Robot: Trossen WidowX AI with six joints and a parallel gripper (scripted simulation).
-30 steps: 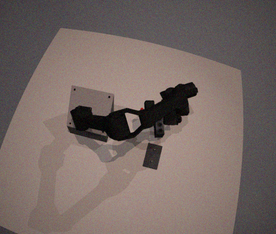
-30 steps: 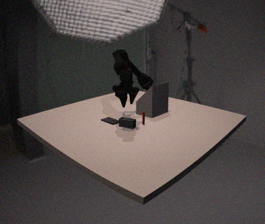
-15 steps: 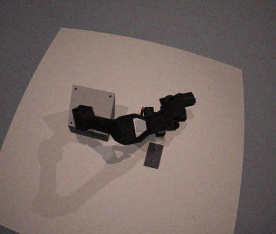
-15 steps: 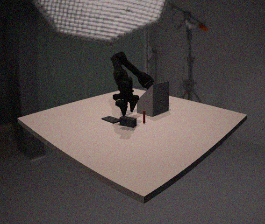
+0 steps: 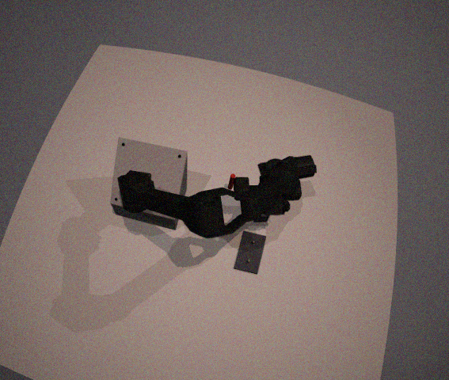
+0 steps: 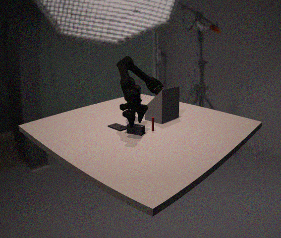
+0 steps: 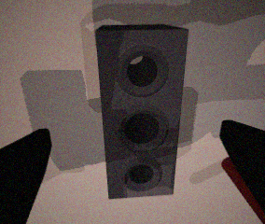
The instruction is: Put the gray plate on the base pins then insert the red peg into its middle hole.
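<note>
My gripper tip is now 1 cm above the gray plate. The rest, counted from my gripper tip: dark pin base (1 cm behind, 15 cm to the right, 4 cm below); red peg (10 cm behind, 5 cm to the left, 1 cm below).
</note>
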